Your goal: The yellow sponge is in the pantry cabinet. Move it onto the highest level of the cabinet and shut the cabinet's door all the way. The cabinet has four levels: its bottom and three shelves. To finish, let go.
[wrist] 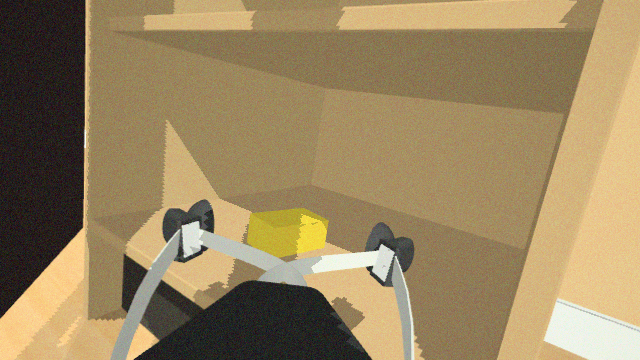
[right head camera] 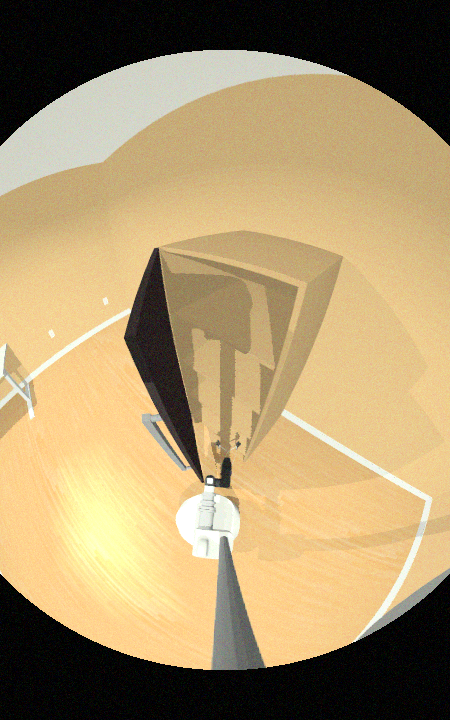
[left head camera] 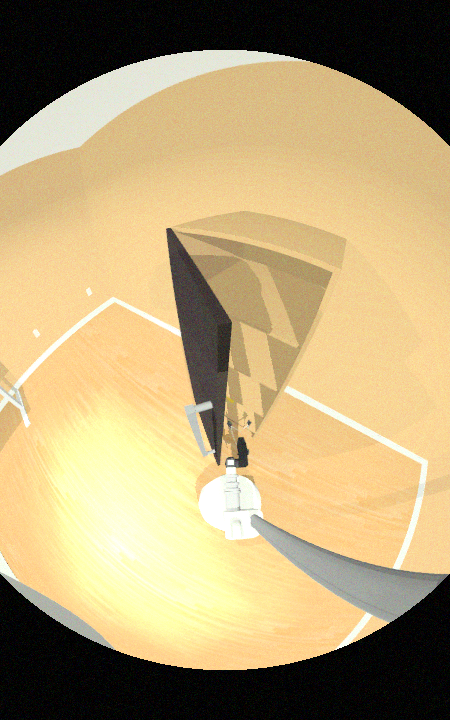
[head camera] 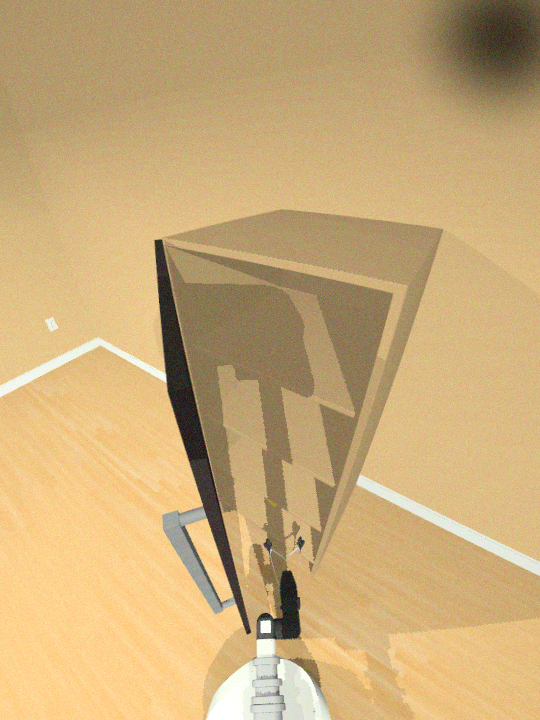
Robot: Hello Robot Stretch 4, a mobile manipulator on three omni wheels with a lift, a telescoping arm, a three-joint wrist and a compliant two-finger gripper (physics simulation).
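Places are measured from the robot's base along level axes (x ahead, y left, z up), in millimetres.
Where they show: gripper, fingertip midpoint: (wrist: 292,231) (right head camera: 227,440) (left head camera: 238,419) (head camera: 283,537).
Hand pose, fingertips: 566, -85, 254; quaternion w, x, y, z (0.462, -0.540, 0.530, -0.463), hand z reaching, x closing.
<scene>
Each offset is from my fingertips to the centre of the thing, as dx, dy, dz. "spot": to the spot under its first point.
The yellow sponge {+242, +9, -91} (head camera: 270,501) (left head camera: 230,399) (wrist: 280,235) lies on a low level of the pantry cabinet (head camera: 302,244) (left head camera: 265,225) (right head camera: 254,246) (wrist: 570,165), apparently its bottom. A shelf hangs above it in the wrist view. The sponge is mostly hidden in the head view and does not show in the right head view. My gripper (head camera: 284,544) (left head camera: 239,423) (right head camera: 228,443) (wrist: 292,231) is open and empty, at the front of that level. The sponge lies beyond the fingertips, between them sideways in the wrist view. The dark door (head camera: 180,372) (left head camera: 198,329) (right head camera: 153,339) (wrist: 40,150) stands wide open on the left.
The door's grey handle {spot: -281, +220, +635} (head camera: 194,567) (left head camera: 196,430) (right head camera: 164,443) sticks out on its left side. The cabinet's shelf edge (wrist: 450,17) crosses above the gripper. The right side panel stands close to the right of the gripper. White baseboard (head camera: 447,523) runs along the wall at right.
</scene>
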